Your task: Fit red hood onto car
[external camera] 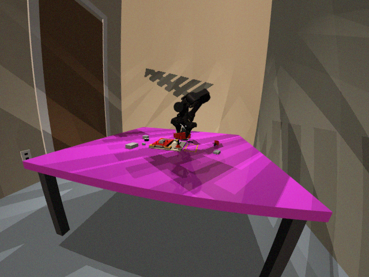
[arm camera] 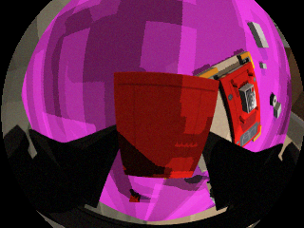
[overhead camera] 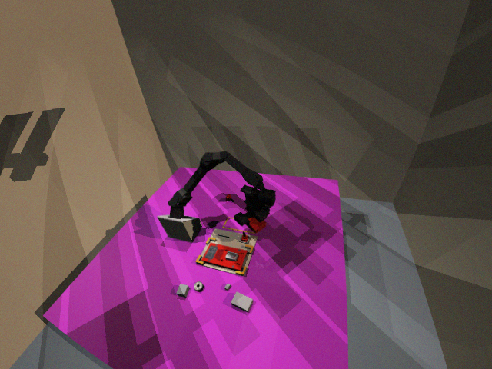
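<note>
My gripper tip is 15 cm to the left of the grey engine block, 9 cm past it and 8 cm above it. Also, from my gripper tip: red hood: 1 cm above.
</note>
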